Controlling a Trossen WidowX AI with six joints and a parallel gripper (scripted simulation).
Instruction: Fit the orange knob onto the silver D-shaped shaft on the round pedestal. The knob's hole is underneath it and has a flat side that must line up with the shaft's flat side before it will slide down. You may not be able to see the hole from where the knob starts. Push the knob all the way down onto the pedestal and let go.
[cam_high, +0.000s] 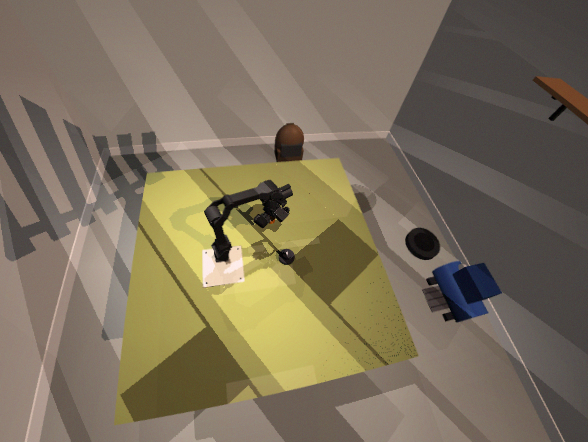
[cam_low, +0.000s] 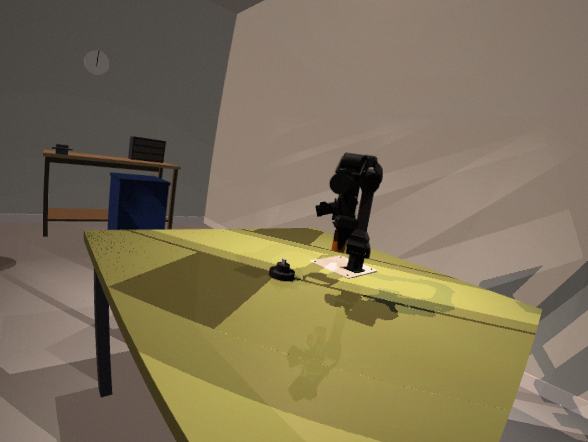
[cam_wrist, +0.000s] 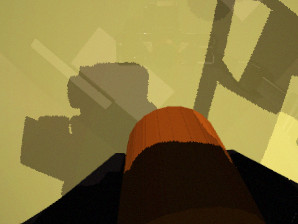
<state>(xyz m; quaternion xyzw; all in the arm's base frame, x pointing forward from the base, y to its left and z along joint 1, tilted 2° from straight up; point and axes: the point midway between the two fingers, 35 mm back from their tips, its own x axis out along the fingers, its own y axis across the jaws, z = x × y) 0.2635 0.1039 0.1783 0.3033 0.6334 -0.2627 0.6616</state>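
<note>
Now: the round black pedestal 60 mm ahead of my gripper tip, 160 mm to the right of it and 110 mm below it. From my gripper tip the other things lie so: orange knob (30 mm above).
</note>
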